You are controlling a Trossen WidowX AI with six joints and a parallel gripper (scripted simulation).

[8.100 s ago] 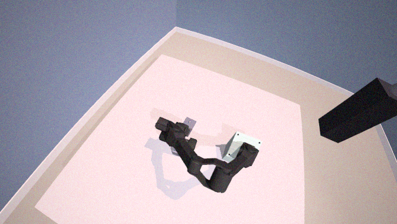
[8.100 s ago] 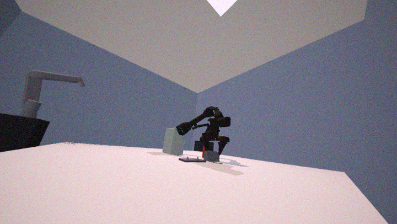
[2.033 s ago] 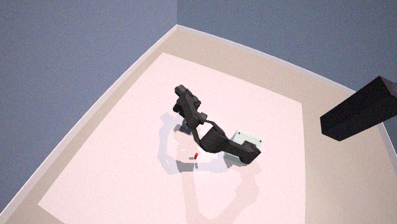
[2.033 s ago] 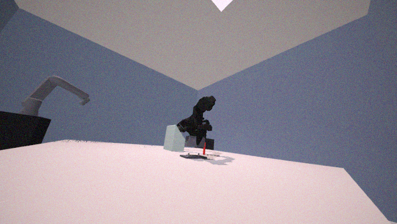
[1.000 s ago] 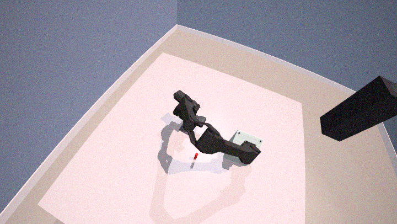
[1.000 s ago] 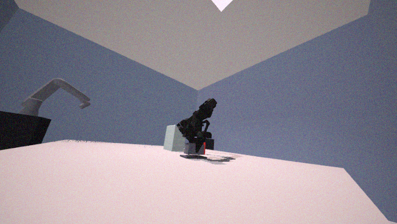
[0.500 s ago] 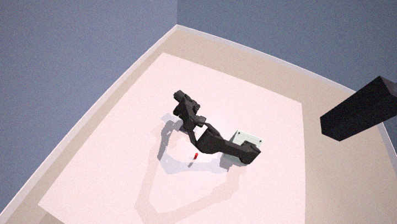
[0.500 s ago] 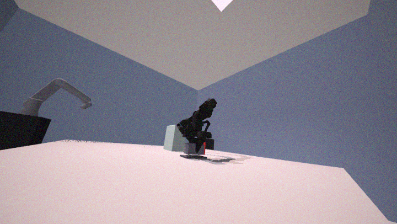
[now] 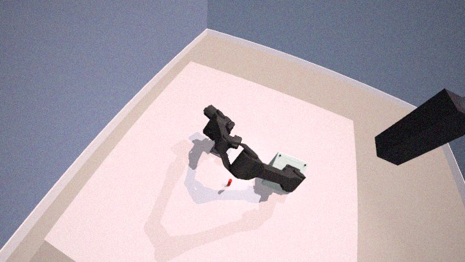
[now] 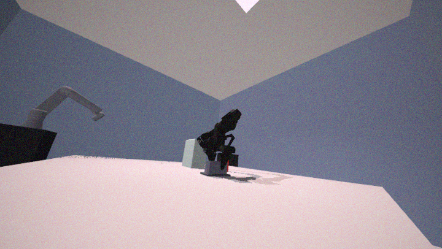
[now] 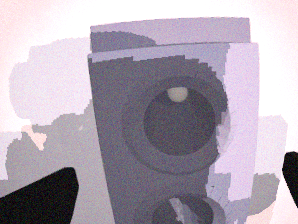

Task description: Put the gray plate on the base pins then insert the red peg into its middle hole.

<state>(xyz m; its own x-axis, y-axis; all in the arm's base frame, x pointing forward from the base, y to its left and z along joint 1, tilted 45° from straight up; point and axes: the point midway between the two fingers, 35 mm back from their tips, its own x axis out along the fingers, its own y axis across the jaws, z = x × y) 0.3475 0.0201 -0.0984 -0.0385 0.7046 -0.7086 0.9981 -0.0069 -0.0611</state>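
Now: gripper tip 20 mm below the gray plate. Also, from my gripper tip: base (20 mm below); then red peg (120 mm behind, 170 mm to the left, 10 mm above).
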